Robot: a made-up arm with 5 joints. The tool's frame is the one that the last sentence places. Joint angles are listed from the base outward.
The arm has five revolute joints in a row. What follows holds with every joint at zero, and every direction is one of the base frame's. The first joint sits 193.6 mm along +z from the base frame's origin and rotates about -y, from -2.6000 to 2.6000 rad. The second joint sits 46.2 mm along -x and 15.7 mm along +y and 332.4 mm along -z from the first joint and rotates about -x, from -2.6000 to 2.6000 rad. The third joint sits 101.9 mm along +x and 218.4 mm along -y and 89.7 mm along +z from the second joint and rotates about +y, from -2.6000 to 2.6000 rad. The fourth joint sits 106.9 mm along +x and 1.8 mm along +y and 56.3 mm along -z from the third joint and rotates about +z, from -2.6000 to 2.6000 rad. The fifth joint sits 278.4 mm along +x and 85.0 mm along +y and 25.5 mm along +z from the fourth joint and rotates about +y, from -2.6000 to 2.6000 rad. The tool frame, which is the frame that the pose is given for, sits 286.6 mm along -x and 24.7 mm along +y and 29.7 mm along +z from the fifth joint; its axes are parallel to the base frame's.
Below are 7 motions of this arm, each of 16 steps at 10 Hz.
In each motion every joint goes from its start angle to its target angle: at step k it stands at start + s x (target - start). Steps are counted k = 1, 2, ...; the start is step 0. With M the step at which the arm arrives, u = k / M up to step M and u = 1 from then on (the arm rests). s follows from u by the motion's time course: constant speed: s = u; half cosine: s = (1 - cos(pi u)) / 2; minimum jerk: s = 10 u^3 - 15 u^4 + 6 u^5.
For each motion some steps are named. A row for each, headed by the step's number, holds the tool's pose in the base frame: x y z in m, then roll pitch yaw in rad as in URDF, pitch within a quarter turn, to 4 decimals.
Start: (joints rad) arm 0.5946 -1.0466 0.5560 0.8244 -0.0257
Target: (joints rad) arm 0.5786 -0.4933 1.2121 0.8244 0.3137
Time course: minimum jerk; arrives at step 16
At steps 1, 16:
1: 0.2948 -0.1211 -0.1199 0.4424 -0.7975 1.2392
16: 0.2992 -0.1404 0.0079 0.7238 0.2869 1.4553

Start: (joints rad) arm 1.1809 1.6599 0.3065 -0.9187 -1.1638
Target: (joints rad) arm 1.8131 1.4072 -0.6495 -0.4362 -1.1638
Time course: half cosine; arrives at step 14
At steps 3, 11, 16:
3: 0.1502 -0.2114 0.4313 2.5198 -0.5143 1.6844
11: 0.0722 -0.0157 0.6544 2.5527 0.2312 1.8625
16: 0.0421 0.0198 0.6653 2.5417 0.3452 1.8347

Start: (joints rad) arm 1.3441 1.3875 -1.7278 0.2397 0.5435
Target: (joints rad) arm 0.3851 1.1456 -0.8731 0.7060 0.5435
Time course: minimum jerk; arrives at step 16
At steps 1, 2, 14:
1: 0.1710 0.1883 0.0458 -2.9356 -0.3730 1.4397
2: 0.1687 0.1890 0.0450 -2.9186 -0.3817 1.4277
14: 0.0478 0.1904 0.0586 -1.6927 0.0766 0.4024

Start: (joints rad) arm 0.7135 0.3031 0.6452 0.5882 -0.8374
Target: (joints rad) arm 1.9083 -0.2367 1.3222 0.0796 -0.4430
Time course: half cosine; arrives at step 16
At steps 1, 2, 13, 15, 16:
1: 0.2966 -0.1137 -0.1416 -0.3302 -0.7614 0.6306
2: 0.3047 -0.1121 -0.1326 -0.3241 -0.7753 0.6160
13: 0.4004 -0.0794 0.2464 -0.1982 -0.9975 0.4589
15: 0.3919 -0.0781 0.2822 -0.2224 -1.0017 0.4794
16: 0.3906 -0.0779 0.2868 -0.2260 -1.0021 0.4823

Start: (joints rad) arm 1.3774 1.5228 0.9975 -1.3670 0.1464
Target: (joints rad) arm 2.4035 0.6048 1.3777 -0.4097 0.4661
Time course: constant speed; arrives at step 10
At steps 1, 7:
1: 0.1759 -0.0772 0.3848 0.4665 -0.0757 -2.6531
7: 0.1203 -0.1277 0.5062 0.7237 0.0902 -1.4689

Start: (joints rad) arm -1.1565 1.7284 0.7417 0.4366 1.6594
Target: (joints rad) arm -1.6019 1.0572 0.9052 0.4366 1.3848
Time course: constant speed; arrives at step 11
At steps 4, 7, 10, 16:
4: -0.2127 0.0427 -0.3507 3.0522 -0.7371 -1.9022
7: -0.2662 0.0384 -0.3041 2.9068 -0.7188 -2.0029
10: -0.3137 0.0307 -0.2520 2.7832 -0.7372 -2.1228
16: -0.3282 0.0275 -0.2336 2.7477 -0.7513 -2.1664

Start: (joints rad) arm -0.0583 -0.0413 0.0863 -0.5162 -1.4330
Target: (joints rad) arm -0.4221 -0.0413 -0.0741 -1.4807 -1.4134
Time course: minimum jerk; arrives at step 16
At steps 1, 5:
1: 0.3355 -0.1990 -0.4180 -0.1269 -1.2842 -0.3934
5: 0.3002 -0.2389 -0.4309 -0.2685 -1.2524 -0.4286

